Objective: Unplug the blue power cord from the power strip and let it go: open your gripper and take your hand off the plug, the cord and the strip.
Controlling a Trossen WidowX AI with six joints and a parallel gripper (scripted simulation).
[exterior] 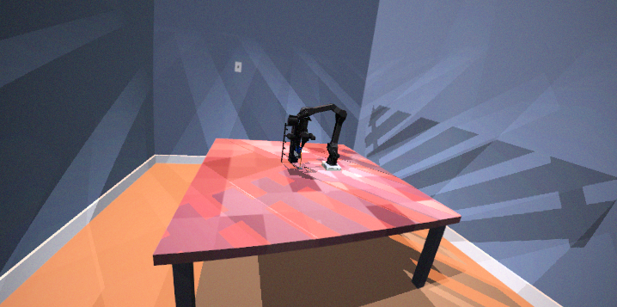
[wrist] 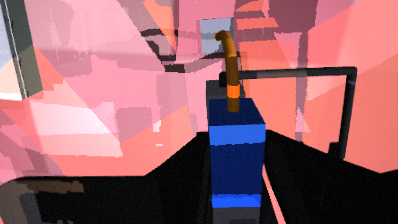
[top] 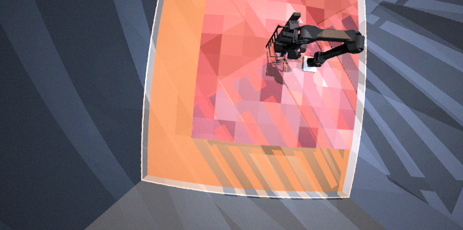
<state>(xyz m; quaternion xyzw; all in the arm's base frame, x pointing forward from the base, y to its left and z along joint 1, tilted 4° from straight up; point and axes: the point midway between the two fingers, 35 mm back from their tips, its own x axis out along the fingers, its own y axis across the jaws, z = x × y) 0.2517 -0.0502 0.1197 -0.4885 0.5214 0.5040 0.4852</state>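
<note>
Right now my gripper tip is 30 mm to the left of the blue plug.
</note>
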